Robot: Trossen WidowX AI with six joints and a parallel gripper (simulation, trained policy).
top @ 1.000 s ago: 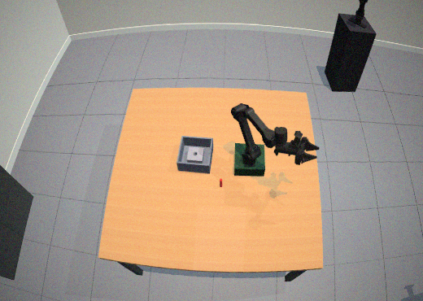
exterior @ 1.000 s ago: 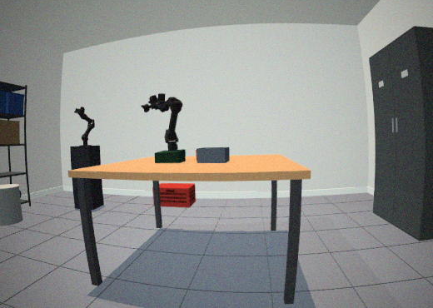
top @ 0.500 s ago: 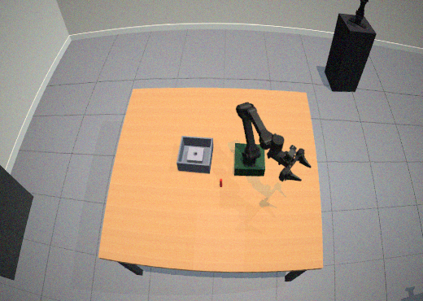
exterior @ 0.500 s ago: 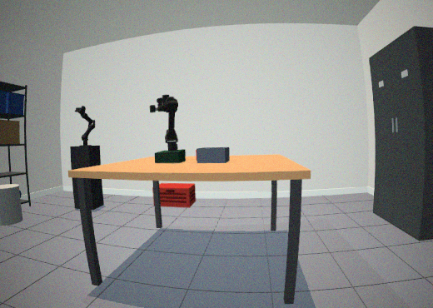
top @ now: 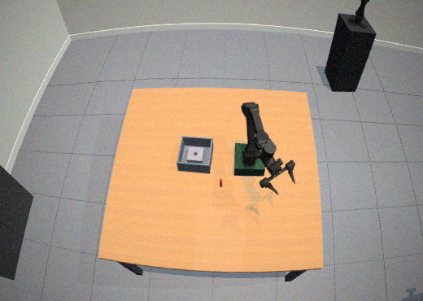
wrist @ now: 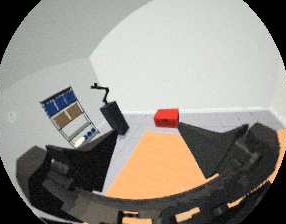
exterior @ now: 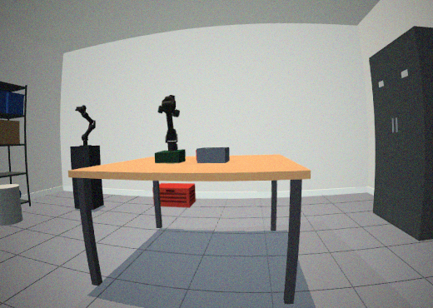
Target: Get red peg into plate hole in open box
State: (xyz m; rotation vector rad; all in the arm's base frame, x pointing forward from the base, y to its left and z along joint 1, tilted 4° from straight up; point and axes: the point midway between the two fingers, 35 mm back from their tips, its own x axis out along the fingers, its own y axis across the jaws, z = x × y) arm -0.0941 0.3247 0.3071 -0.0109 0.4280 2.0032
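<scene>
Now: gripper tip 36 cm above the red peg, 29 cm short of it and 24 cm to the left of it. Also, from my gripper tip: grey box (43 cm to the right, 43 cm ahead, 37 cm below); pale plate (43 cm to the right, 43 cm ahead, 35 cm below).
</scene>
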